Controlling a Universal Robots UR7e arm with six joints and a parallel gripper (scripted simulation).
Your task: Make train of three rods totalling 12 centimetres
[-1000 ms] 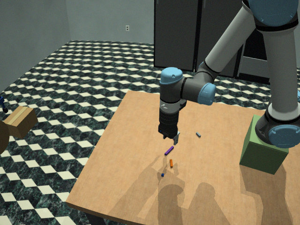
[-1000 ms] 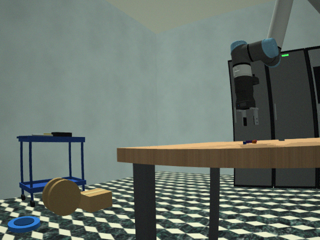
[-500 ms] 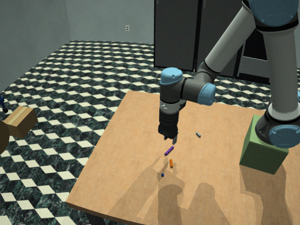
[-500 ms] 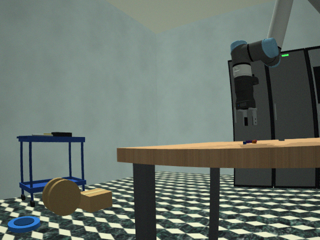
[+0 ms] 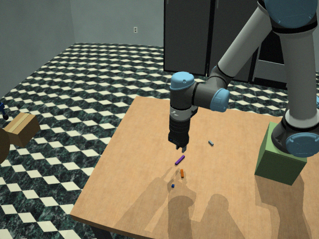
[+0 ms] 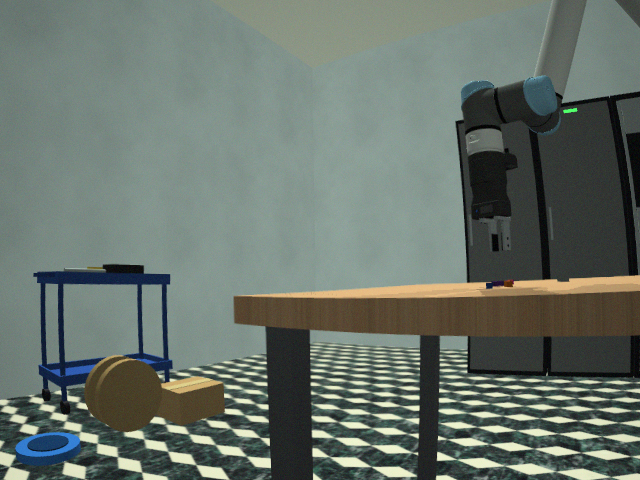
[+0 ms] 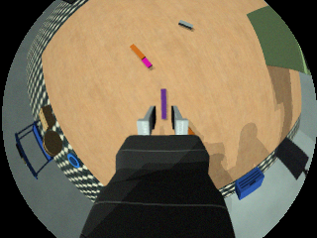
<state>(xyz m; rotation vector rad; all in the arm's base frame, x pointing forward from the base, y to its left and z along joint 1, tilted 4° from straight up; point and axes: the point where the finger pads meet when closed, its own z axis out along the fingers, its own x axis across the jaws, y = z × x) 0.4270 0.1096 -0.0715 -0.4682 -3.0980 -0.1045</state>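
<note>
Right now my hand is 8 cm above the purple rod. Round my hand: magenta rod 9 cm to the right, 8 cm below; then small blue rod 14 cm to the left, 8 cm below, 2 cm behind; then grey rod 16 cm to the right, 10 cm behind, 8 cm below.
</note>
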